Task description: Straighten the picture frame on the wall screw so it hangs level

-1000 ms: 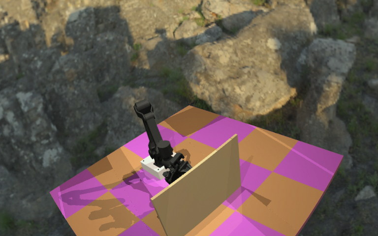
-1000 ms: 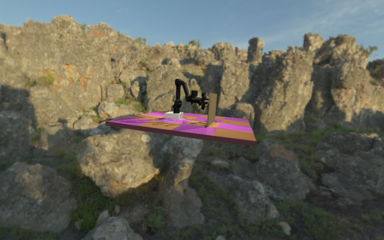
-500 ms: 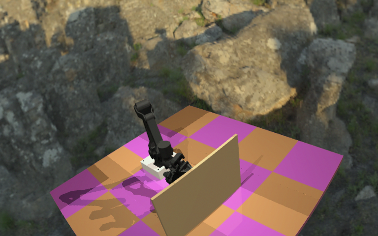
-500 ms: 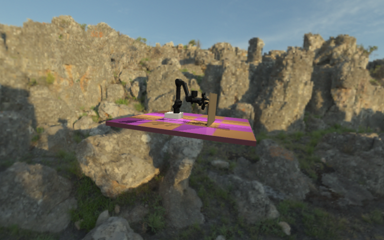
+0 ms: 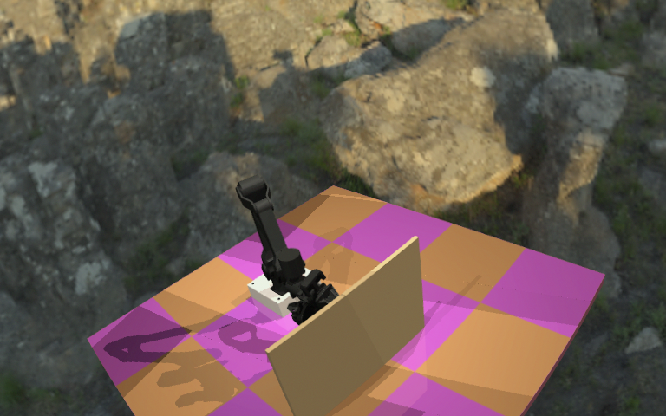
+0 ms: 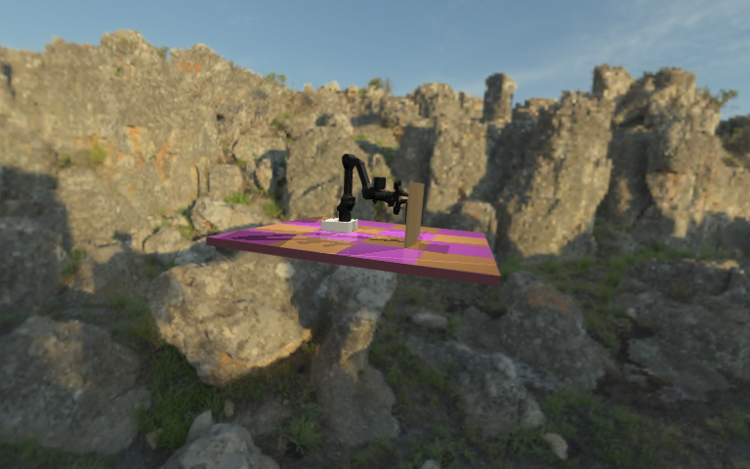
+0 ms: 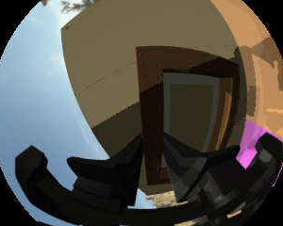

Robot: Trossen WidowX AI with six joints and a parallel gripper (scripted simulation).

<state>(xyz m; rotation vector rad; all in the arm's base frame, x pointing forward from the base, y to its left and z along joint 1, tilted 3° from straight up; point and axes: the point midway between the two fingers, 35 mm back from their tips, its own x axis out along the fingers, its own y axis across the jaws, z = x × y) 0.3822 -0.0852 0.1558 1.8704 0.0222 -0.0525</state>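
Now: the picture frame 2 cm to the left of my gripper tip and 5 cm below it. Round my gripper tip: wall panel: 1 cm ahead, 1 cm to the right, 7 cm below.
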